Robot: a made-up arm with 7 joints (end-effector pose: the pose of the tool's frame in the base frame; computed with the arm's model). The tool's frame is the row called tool. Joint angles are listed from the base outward.
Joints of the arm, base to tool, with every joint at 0 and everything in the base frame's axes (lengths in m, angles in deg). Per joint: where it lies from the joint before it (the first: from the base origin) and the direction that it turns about. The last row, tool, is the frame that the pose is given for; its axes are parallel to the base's.
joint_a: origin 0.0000 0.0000 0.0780 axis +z
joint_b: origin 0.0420 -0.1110 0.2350 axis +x
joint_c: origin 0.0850 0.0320 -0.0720 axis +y
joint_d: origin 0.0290 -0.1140 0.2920 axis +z
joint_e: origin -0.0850 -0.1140 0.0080 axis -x
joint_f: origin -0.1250 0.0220 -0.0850 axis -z
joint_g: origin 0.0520 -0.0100 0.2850 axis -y
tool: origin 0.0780 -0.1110 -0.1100
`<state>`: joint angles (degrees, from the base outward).
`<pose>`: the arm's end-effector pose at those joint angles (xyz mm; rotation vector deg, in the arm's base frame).
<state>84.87 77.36 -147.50 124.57 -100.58 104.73 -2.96</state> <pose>94.4 -325.3 37.4 44.19 20.21 22.62</pose>
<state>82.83 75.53 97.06 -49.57 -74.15 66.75 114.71</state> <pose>580.4 372.7 246.5 -55.56 -7.26 40.99</pose>
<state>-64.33 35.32 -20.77 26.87 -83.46 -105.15 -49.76</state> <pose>-453.3 -231.1 386.1 -23.14 -72.25 52.01</pose>
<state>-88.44 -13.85 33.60 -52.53 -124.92 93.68 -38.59</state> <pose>45.3 -14.3 586.7 -123.15 60.17 51.51</pose>
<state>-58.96 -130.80 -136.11 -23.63 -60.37 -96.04 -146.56</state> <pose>-205.4 -113.2 907.2 168.45 -19.44 -50.57</pose>
